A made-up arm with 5 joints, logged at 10 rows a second.
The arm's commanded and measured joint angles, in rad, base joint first. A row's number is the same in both.
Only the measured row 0 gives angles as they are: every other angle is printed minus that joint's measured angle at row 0.
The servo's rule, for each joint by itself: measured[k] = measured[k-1] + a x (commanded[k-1-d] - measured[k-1]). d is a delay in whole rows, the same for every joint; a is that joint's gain. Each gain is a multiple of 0.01, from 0.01 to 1. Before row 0 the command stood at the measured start. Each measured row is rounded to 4 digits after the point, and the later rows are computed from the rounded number. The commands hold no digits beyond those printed.
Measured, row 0:
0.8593 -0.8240 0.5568 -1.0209 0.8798
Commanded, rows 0 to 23:
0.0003 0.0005 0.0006 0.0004 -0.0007
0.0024 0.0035 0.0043 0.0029 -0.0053
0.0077 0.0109 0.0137 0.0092 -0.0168
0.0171 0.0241 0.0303 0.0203 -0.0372
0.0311 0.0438 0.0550 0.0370 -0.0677
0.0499 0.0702 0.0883 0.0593 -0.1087
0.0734 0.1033 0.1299 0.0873 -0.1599
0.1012 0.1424 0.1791 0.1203 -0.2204
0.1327 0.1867 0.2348 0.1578 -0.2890
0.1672 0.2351 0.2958 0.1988 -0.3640
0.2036 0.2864 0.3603 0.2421 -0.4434
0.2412 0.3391 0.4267 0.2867 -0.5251
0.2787 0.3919 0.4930 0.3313 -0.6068
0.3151 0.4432 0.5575 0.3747 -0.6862
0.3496 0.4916 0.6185 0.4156 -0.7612
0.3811 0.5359 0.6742 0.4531 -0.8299
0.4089 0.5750 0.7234 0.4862 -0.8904
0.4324 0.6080 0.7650 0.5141 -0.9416
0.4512 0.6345 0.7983 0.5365 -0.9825
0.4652 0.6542 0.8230 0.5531 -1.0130
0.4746 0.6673 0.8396 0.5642 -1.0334
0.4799 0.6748 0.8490 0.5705 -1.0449
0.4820 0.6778 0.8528 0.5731 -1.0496
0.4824 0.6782 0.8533 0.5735 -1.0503
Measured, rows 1 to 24:
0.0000 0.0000 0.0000 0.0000 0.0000
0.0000 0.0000 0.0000 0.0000 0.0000
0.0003 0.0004 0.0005 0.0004 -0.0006
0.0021 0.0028 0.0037 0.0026 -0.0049
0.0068 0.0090 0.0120 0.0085 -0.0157
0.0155 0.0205 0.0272 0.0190 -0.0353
0.0286 0.0382 0.0503 0.0350 -0.0648
0.0465 0.0625 0.0818 0.0566 -0.1047
0.0691 0.0935 0.1217 0.0839 -0.1549
0.0961 0.1307 0.1693 0.1163 -0.2145
0.1268 0.1733 0.2237 0.1532 -0.2823
0.1607 0.2203 0.2835 0.1938 -0.3566
0.1967 0.2705 0.3472 0.2368 -0.4356
0.2341 0.3226 0.4132 0.2812 -0.5170
0.2716 0.3753 0.4794 0.3258 -0.5987
0.3081 0.4269 0.5442 0.3693 -0.6783
0.3430 0.4761 0.6059 0.4105 -0.7537
0.3750 0.5215 0.6626 0.4484 -0.8230
0.4035 0.5622 0.7131 0.4820 -0.8843
0.4278 0.5970 0.7562 0.5106 -0.9364
0.4475 0.6255 0.7911 0.5337 -0.9784
0.4624 0.6473 0.8176 0.5510 -1.0099
0.4726 0.6625 0.8359 0.5627 -1.0313
0.4787 0.6718 0.8468 0.5696 -1.0437
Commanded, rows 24 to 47:
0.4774 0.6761 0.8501 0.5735 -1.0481
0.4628 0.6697 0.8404 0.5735 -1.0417
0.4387 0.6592 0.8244 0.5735 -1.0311
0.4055 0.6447 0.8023 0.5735 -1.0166
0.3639 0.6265 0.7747 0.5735 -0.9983
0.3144 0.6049 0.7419 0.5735 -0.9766
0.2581 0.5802 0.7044 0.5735 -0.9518
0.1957 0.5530 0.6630 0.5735 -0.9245
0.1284 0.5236 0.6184 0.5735 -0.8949
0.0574 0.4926 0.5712 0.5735 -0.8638
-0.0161 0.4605 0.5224 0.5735 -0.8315
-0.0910 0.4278 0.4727 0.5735 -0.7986
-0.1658 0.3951 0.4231 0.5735 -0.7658
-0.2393 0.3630 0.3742 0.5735 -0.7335
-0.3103 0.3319 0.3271 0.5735 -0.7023
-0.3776 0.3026 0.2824 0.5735 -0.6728
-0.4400 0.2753 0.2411 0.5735 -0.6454
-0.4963 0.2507 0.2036 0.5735 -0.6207
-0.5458 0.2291 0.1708 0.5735 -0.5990
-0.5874 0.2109 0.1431 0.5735 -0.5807
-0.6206 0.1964 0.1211 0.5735 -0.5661
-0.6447 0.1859 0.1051 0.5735 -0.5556
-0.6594 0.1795 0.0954 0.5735 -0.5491
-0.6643 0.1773 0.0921 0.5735 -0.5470
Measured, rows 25 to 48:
0.4815 0.6764 0.8518 0.5727 -1.0491
0.4823 0.6778 0.8530 0.5734 -1.0502
0.4782 0.6765 0.8506 0.5735 -1.0483
0.4653 0.6713 0.8421 0.5735 -1.0423
0.4430 0.6621 0.8274 0.5735 -1.0321
0.4115 0.6489 0.8066 0.5735 -1.0180
0.3715 0.6319 0.7801 0.5735 -1.0001
0.3235 0.6114 0.7484 0.5735 -0.9787
0.2686 0.5877 0.7119 0.5735 -0.9542
0.2074 0.5613 0.6713 0.5735 -0.9272
0.1410 0.5326 0.6274 0.5735 -0.8978
0.0708 0.5022 0.5808 0.5735 -0.8669
-0.0022 0.4705 0.5323 0.5735 -0.8347
-0.0768 0.4380 0.4828 0.5735 -0.8018
-0.1516 0.4054 0.4332 0.5735 -0.7690
-0.2253 0.3732 0.3842 0.5735 -0.7367
-0.2967 0.3418 0.3368 0.5735 -0.7054
-0.3647 0.3120 0.2916 0.5735 -0.6757
-0.4280 0.2841 0.2497 0.5735 -0.6481
-0.4854 0.2587 0.2114 0.5735 -0.6232
-0.5361 0.2362 0.1777 0.5735 -0.6012
-0.5792 0.2170 0.1490 0.5735 -0.5825
-0.6140 0.2013 0.1258 0.5735 -0.5676
-0.6398 0.1896 0.1086 0.5735 -0.5567

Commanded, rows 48 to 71:
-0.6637 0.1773 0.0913 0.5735 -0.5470
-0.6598 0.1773 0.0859 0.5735 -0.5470
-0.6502 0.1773 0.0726 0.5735 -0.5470
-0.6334 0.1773 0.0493 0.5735 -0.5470
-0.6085 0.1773 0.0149 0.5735 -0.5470
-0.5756 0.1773 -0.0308 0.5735 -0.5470
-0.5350 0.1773 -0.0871 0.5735 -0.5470
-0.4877 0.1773 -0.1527 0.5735 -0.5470
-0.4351 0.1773 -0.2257 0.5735 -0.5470
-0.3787 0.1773 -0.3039 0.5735 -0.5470
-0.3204 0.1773 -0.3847 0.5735 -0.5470
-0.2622 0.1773 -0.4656 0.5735 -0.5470
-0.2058 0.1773 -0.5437 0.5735 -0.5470
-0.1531 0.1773 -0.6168 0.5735 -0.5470
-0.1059 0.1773 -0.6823 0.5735 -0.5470
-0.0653 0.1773 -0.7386 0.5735 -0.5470
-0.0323 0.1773 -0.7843 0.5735 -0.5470
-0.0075 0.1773 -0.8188 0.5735 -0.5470
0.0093 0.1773 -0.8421 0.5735 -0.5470
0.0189 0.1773 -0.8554 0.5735 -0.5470
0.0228 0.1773 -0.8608 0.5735 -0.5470
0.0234 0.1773 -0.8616 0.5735 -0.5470
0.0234 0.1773 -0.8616 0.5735 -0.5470
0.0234 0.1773 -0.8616 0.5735 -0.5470
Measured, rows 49 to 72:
-0.6563 0.1819 0.0976 0.5735 -0.5498
-0.6630 0.1784 0.0930 0.5735 -0.5473
-0.6636 0.1776 0.0916 0.5735 -0.5470
-0.6604 0.1774 0.0869 0.5735 -0.5470
-0.6518 0.1773 0.0750 0.5735 -0.5470
-0.6363 0.1773 0.0537 0.5735 -0.5470
-0.6129 0.1773 0.0215 0.5735 -0.5470
-0.5816 0.1773 -0.0219 0.5735 -0.5470
-0.5425 0.1773 -0.0760 0.5735 -0.5470
-0.4965 0.1773 -0.1397 0.5735 -0.5470
-0.4449 0.1773 -0.2111 0.5735 -0.5470
-0.3893 0.1773 -0.2881 0.5735 -0.5470
-0.3314 0.1773 -0.3683 0.5735 -0.5470
-0.2733 0.1773 -0.4491 0.5735 -0.5470
-0.2166 0.1773 -0.5276 0.5735 -0.5470
-0.1633 0.1773 -0.6016 0.5735 -0.5470
-0.1151 0.1773 -0.6686 0.5735 -0.5470
-0.0733 0.1773 -0.7267 0.5735 -0.5470
-0.0389 0.1773 -0.7745 0.5735 -0.5470
-0.0125 0.1773 -0.8113 0.5735 -0.5470
0.0058 0.1773 -0.8369 0.5735 -0.5470
0.0168 0.1773 -0.8523 0.5735 -0.5470
0.0218 0.1773 -0.8594 0.5735 -0.5470
0.0231 0.1773 -0.8612 0.5735 -0.5470

